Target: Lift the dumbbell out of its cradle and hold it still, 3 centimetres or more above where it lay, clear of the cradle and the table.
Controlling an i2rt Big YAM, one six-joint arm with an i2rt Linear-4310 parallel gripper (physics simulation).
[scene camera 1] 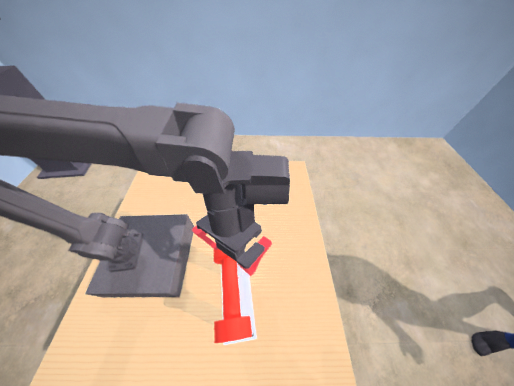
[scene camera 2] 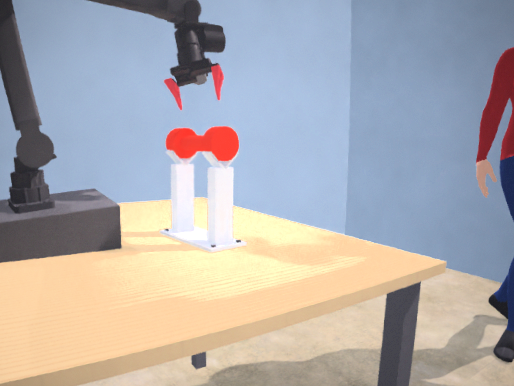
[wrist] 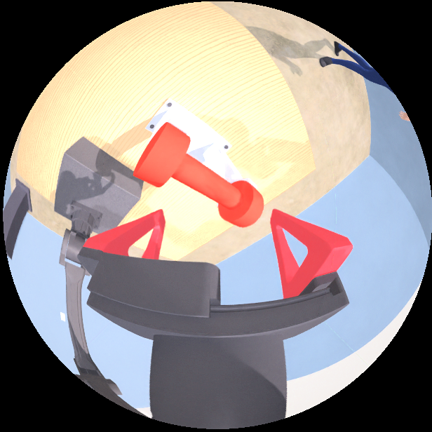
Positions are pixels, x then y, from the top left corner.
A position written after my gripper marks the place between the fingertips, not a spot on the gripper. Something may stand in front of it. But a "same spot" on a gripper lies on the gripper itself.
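Both scene camera 1 and scene camera 2 show my gripper, and I find it in the wrist view (217, 215) as well. On my gripper, (scene camera 1: 248, 261) and (scene camera 2: 219, 65) are the same spot. There is a red dumbbell too, which I see in scene camera 1 (234, 327), in scene camera 2 (223, 142) and in the wrist view (165, 156).
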